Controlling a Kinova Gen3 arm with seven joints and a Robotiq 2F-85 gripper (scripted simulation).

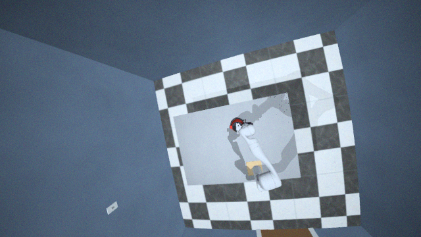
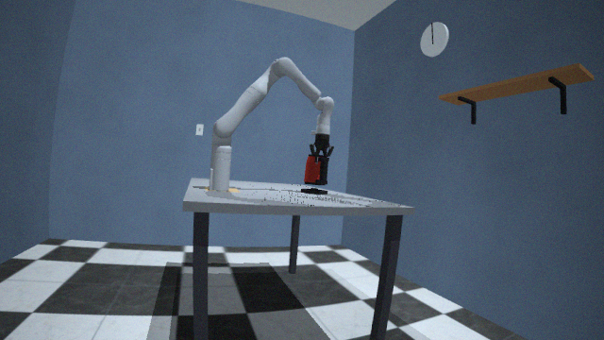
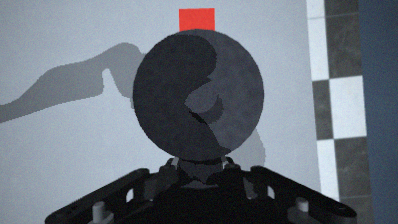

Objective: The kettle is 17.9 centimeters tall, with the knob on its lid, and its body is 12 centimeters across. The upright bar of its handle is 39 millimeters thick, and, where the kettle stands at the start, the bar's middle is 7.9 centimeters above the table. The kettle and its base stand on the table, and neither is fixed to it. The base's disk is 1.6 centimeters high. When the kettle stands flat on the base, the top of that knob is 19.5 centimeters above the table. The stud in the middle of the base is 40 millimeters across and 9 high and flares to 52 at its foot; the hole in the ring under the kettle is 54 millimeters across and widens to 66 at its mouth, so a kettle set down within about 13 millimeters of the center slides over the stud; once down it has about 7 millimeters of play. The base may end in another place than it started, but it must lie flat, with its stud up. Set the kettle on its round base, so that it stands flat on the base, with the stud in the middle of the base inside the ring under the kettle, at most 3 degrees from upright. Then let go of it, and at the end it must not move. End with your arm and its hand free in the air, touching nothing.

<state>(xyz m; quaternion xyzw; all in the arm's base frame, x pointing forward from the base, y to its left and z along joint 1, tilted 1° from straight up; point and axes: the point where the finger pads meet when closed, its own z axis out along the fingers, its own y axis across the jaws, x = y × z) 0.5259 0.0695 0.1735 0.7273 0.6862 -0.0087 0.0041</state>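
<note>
Now: the red kettle 3 cm to the left of my hand and 4 cm below it. The rest, counted from my hand: round black base (7 cm to the left, 17 cm below).
</note>
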